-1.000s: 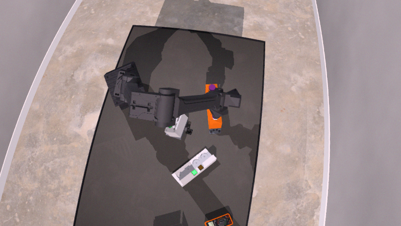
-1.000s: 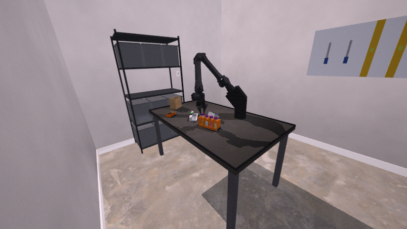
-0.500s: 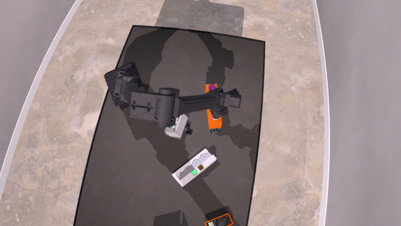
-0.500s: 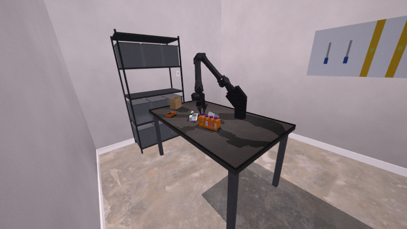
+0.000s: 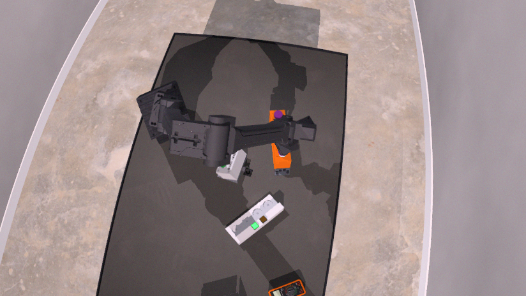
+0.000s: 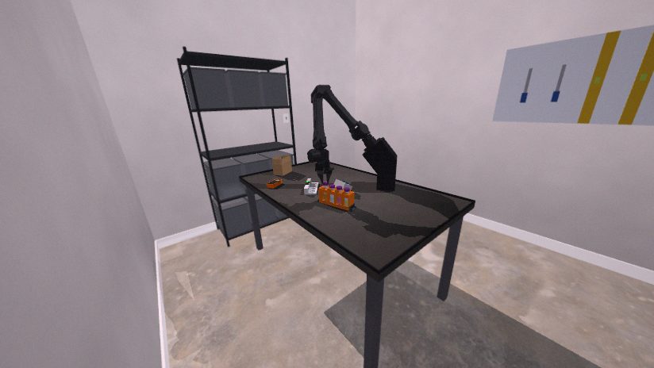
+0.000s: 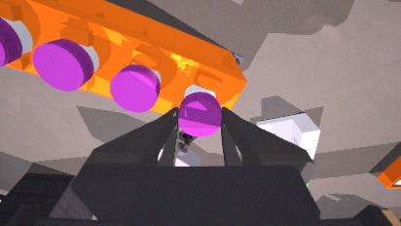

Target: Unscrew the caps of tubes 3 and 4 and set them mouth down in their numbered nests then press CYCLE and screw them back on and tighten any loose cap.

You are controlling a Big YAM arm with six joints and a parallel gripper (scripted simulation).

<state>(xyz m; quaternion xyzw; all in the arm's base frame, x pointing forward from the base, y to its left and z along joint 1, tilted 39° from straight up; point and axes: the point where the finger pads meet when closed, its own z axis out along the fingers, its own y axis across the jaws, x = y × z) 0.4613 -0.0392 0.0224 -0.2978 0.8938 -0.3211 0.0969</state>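
Now: hand 1 cm above the cap. Round my hand: green key 22 cm behind, 6 cm below, 5 cm to the right; then blue key 21 cm behind, 6 cm below; then key housing 20 cm behind, 8 cm below, 3 cm to the right.
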